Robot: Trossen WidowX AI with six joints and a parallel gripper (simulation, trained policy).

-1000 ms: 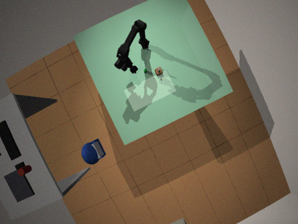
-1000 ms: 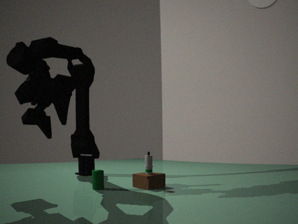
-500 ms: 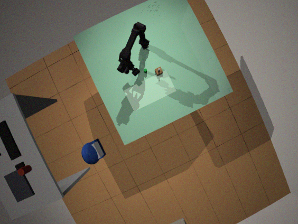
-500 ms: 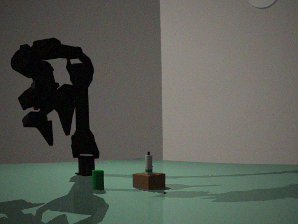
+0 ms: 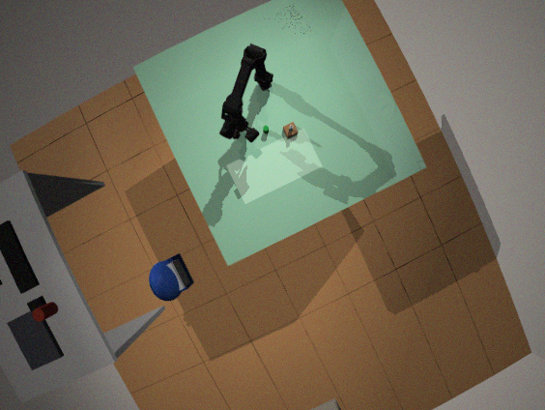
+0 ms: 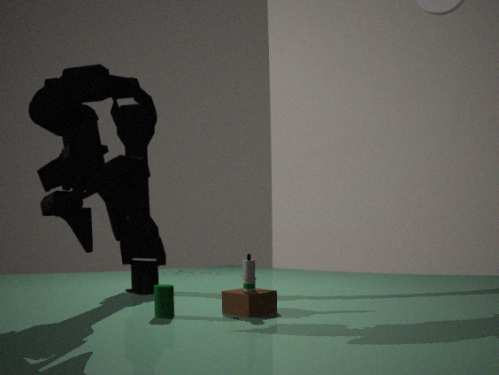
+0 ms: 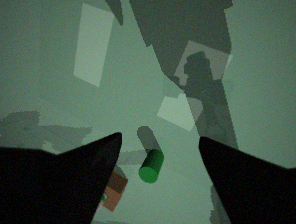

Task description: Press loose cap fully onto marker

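My gripper tip is 1 cm past the green cap, 10 cm to the right of it and 9 cm above it. The rest, counted from my gripper tip: brown holder block: 6 cm ahead, 23 cm to the left, 9 cm below.
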